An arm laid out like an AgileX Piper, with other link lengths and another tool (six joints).
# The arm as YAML. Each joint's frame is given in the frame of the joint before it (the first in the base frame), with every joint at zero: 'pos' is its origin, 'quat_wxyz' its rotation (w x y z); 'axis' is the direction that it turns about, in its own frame. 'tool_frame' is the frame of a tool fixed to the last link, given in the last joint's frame.
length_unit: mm
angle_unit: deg
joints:
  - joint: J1
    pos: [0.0, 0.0, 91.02]
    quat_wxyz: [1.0, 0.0, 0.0, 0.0]
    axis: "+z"
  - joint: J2
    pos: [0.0, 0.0, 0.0]
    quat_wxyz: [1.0, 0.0, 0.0, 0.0]
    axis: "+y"
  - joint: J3
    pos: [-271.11, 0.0, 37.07]
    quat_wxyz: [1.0, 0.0, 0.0, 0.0]
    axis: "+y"
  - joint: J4
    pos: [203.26, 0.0, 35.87]
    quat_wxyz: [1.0, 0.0, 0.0, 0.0]
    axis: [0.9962, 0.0, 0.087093]
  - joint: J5
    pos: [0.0, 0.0, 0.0]
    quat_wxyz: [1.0, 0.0, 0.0, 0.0]
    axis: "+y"
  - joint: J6
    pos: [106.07, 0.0, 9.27]
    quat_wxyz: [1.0, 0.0, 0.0, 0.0]
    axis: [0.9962, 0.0, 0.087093]
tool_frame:
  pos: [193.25, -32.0, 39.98]
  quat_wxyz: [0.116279, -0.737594, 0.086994, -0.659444]
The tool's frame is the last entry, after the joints.
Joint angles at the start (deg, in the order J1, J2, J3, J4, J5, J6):
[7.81, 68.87, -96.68, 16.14, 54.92, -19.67]
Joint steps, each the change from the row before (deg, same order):
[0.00, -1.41, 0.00, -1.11, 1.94, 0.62]
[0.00, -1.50, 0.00, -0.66, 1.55, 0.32]
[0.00, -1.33, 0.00, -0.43, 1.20, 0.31]
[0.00, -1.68, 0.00, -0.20, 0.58, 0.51]
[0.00, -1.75, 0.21, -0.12, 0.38, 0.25]
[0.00, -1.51, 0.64, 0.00, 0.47, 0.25]
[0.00, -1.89, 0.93, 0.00, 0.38, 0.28]
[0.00, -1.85, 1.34, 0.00, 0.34, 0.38]
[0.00, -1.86, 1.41, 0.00, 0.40, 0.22]
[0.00, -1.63, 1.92, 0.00, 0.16, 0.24]
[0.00, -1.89, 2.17, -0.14, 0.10, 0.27]
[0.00, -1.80, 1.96, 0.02, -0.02, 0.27]
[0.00, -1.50, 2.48, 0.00, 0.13, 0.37]
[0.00, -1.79, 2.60, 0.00, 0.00, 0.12]
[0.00, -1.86, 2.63, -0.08, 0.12, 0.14]
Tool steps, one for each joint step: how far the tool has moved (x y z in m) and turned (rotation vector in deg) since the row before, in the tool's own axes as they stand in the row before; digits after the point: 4 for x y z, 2 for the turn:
[-0.0064, 0.0013, -0.0085, -0.73, -0.61, -0.18]
[-0.0044, -0.0004, -0.0096, -0.41, -0.11, -0.28]
[-0.0033, -0.0008, -0.0087, -0.24, 0.08, -0.15]
[0.0003, -0.0021, -0.0123, 0.01, 1.05, 0.06]
[0.0002, -0.0024, -0.0120, 0.03, 1.12, -0.13]
[-0.0033, -0.0018, -0.0078, 0.11, 0.38, 0.05]
[-0.0039, -0.0020, -0.0093, 0.12, 0.55, 0.06]
[-0.0063, -0.0012, -0.0068, 0.11, 0.16, 0.26]
[-0.0071, -0.0011, -0.0062, 0.07, 0.04, 0.11]
[-0.0093, 0.0002, -0.0022, 0.03, -0.44, 0.30]
[-0.0102, 0.0008, -0.0027, -0.10, -0.37, 0.29]
[-0.0087, 0.0000, -0.0030, 0.06, -0.14, 0.31]
[-0.0130, 0.0017, 0.0021, -0.01, -1.08, 0.59]
[-0.0126, 0.0014, 0.0008, -0.05, -0.79, 0.30]
[-0.0134, 0.0018, 0.0010, -0.12, -0.86, 0.29]

